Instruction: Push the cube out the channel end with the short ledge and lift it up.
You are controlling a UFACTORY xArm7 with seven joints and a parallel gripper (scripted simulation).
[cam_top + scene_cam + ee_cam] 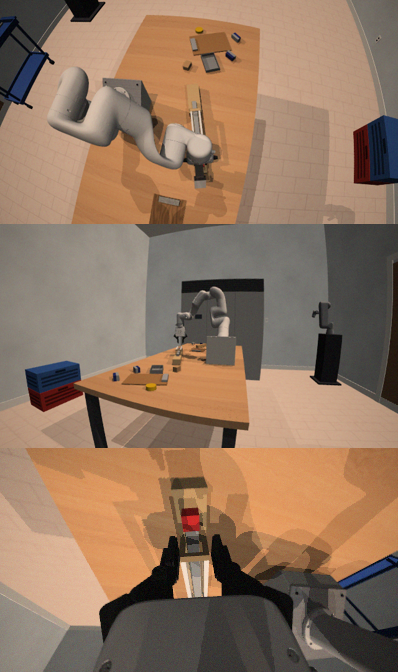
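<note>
Right now my hand is 80 mm above the red cube. Round my hand: grey tray: 100 mm behind, 580 mm to the left, 120 mm below; then blue block: 20 mm ahead, 820 mm to the left, 120 mm below; then tan block: 220 mm behind, 520 mm to the left, 120 mm below.
</note>
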